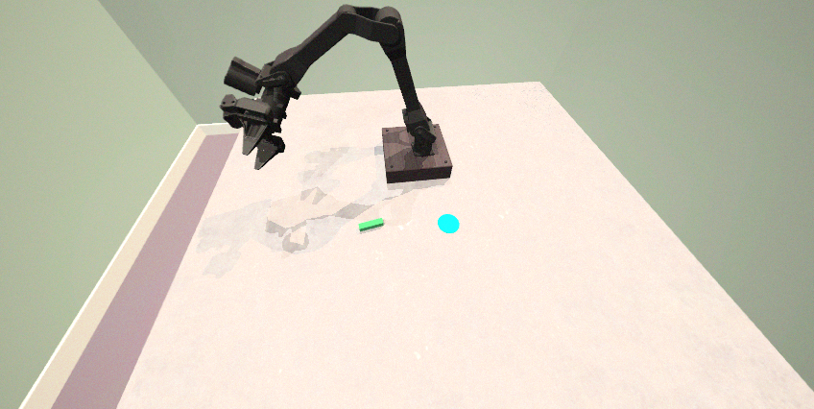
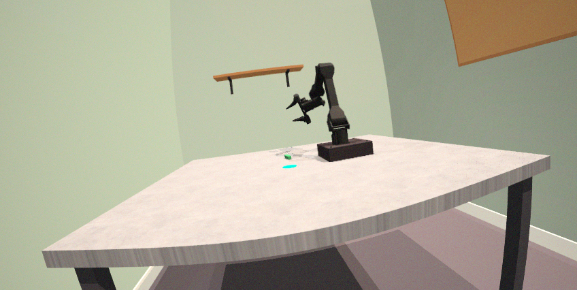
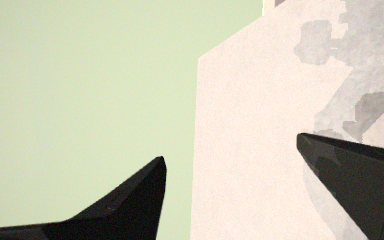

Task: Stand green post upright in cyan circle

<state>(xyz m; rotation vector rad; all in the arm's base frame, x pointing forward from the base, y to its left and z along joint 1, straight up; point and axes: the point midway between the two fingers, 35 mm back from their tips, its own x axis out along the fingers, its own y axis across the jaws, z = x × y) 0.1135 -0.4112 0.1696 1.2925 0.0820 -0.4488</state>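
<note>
Right now the green post is 70 mm ahead of my gripper tip, 230 mm to the left of it and 210 mm below it. The rest, counted from my gripper tip: cyan circle 100 mm ahead, 440 mm to the left, 220 mm below.
</note>
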